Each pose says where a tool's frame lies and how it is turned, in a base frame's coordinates. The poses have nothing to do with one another.
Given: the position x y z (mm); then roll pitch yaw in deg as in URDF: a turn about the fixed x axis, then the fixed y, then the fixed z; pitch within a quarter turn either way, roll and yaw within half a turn.
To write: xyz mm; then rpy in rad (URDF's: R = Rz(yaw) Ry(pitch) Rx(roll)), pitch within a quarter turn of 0, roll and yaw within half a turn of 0. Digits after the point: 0 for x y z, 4 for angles.
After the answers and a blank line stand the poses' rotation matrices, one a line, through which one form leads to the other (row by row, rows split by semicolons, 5 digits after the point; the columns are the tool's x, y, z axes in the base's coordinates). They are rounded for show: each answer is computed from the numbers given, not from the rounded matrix.
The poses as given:
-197, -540, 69, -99.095, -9.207, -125.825
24, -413, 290, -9.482, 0.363, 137.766
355, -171, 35, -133.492, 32.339, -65.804
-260, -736, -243, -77.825, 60.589, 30.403
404, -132, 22, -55.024, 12.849, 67.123
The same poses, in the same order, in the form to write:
-197, -540, 69, -1.7295, -0.1607, -2.1961
24, -413, 290, -0.1655, 0.0063, 2.4045
355, -171, 35, -2.3299, 0.5644, -1.1485
-260, -736, -243, -1.3583, 1.0575, 0.5306
404, -132, 22, -0.9603, 0.2243, 1.1715

-0.57777 -0.22064 0.78581; -0.80036 -0.03558 -0.59846; 0.16000 -0.97471 -0.15604
-0.74039 -0.66220 -0.11536; 0.67215 -0.73099 -0.11777; -0.00634 -0.16473 0.98632
0.34629 -0.78685 0.51084; -0.77067 0.07189 0.63316; -0.53493 -0.61295 -0.58150
0.42354 -0.84116 -0.33624; 0.24852 -0.24904 0.93606; -0.87112 -0.48003 0.10357
0.37902 -0.59898 -0.70538; 0.89827 0.05496 0.43599; -0.22238 -0.79887 0.55888

